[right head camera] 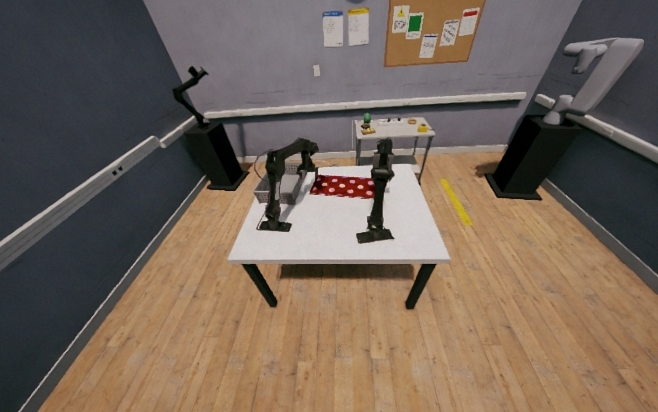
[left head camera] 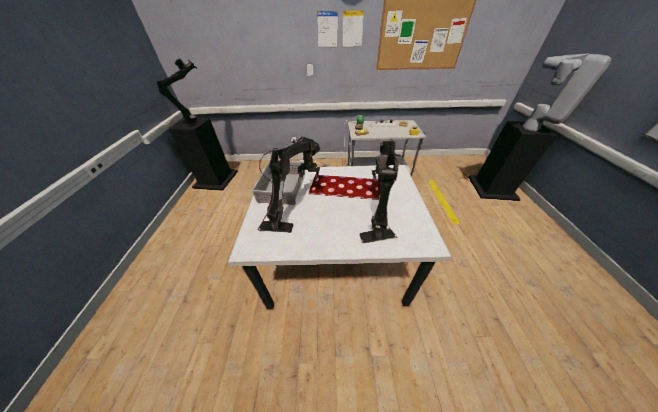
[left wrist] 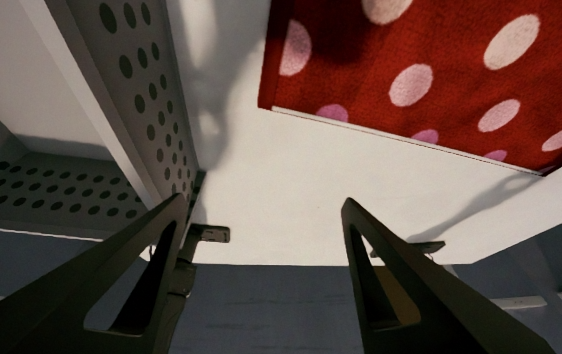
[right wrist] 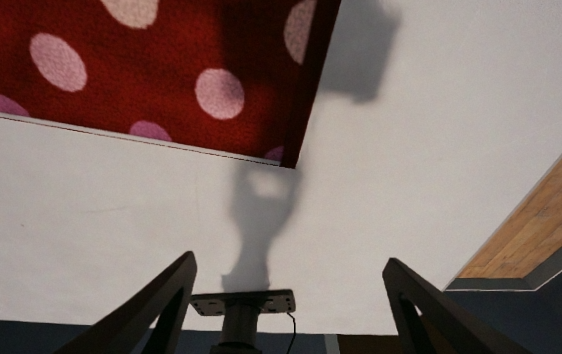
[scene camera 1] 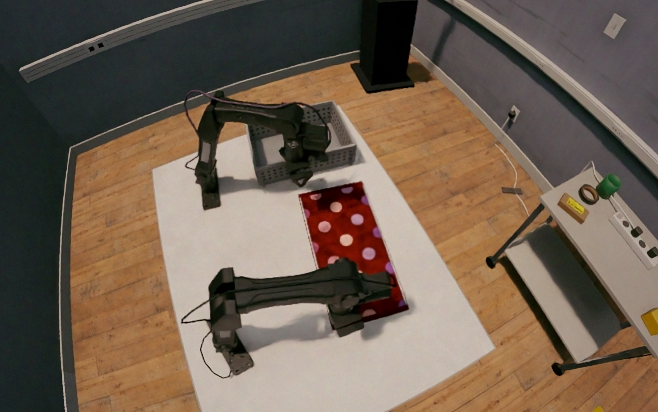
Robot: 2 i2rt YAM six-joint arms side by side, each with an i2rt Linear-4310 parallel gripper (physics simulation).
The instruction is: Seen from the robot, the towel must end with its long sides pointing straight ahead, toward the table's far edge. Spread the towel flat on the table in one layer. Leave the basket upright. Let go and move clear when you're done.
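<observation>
A red towel with pale dots (left head camera: pixel 345 186) (right head camera: pixel 345 187) (scene camera 1: pixel 336 250) (left wrist: pixel 440 50) (right wrist: pixel 165 75) lies flat on the table, its long sides running left to right in the head views. Part of it is hidden under the right arm. The grey basket (left head camera: pixel 262 196) (right head camera: pixel 262 196) (scene camera 1: pixel 340 156) (left wrist: pixel 94 100) stands upright left of the towel. My left gripper (left head camera: pixel 310 174) (right head camera: pixel 309 173) (left wrist: pixel 266 201) is open and empty, above the gap between basket and towel. My right gripper (right wrist: pixel 291 262) is open and empty, above the towel's right end; its fingers are hidden in the scene view.
The white table (left head camera: pixel 325 240) (right head camera: pixel 325 240) (scene camera 1: pixel 240 240) carries both arm bases near its front. A small side table (left head camera: pixel 387 131) (right head camera: pixel 395 129) (scene camera 1: pixel 595 240) with small items stands beyond the far edge. The basket is close to the left arm's wrist.
</observation>
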